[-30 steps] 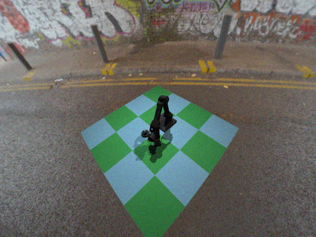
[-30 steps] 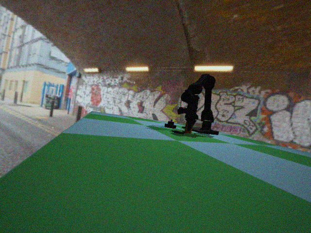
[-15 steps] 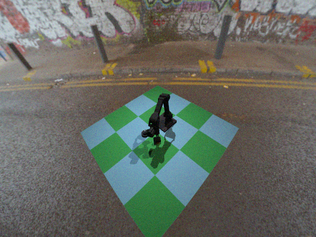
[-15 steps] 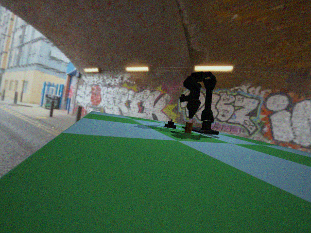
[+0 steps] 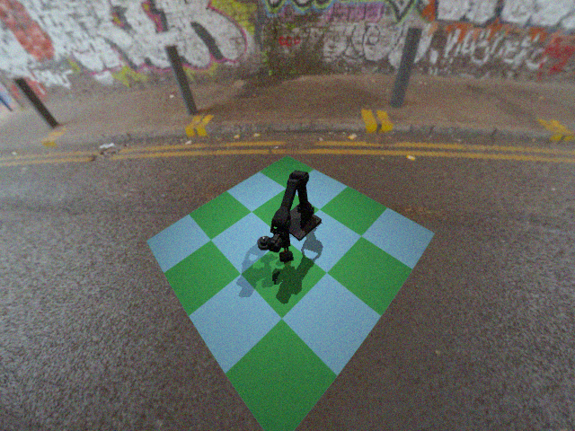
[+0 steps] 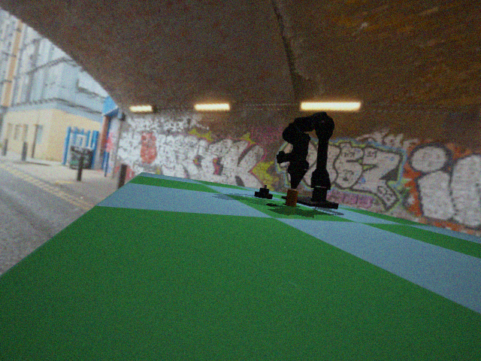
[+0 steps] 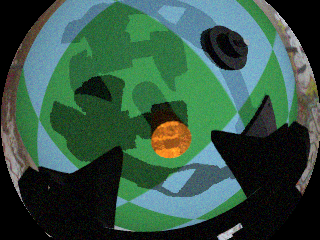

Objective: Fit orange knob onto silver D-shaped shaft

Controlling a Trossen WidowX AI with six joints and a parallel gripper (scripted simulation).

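Now: gripper tip 20 mm above the orange knob. From my gripper tip the other things lie so: dark round pedestal: 30 mm ahead, 170 mm to the right, 40 mm below.
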